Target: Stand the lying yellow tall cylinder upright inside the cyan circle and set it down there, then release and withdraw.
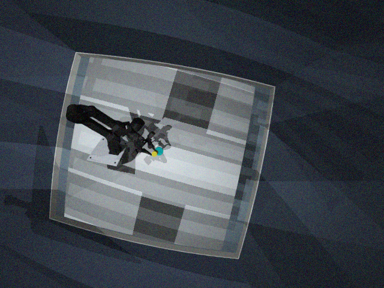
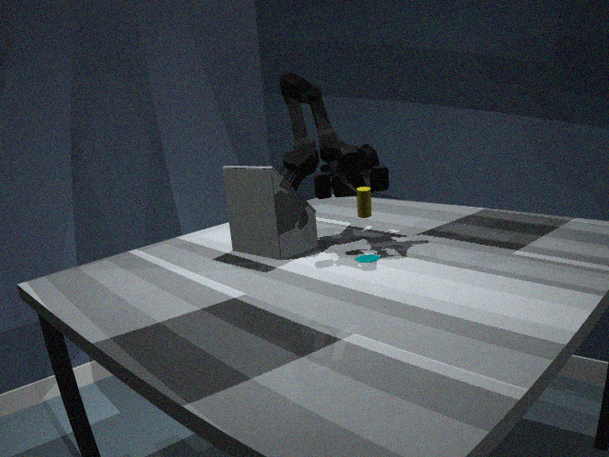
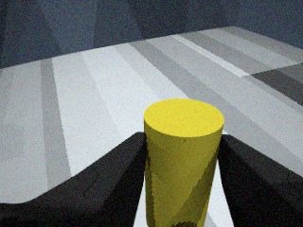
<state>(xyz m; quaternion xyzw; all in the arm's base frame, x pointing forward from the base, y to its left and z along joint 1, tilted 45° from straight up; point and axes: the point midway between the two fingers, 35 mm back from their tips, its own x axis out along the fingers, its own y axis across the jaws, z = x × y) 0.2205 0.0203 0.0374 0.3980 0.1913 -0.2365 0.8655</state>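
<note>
Right now the cyan circle is 160 mm below my gripper tip. The rest, counted from my gripper tip: yellow tall cylinder 20 mm below.
</note>
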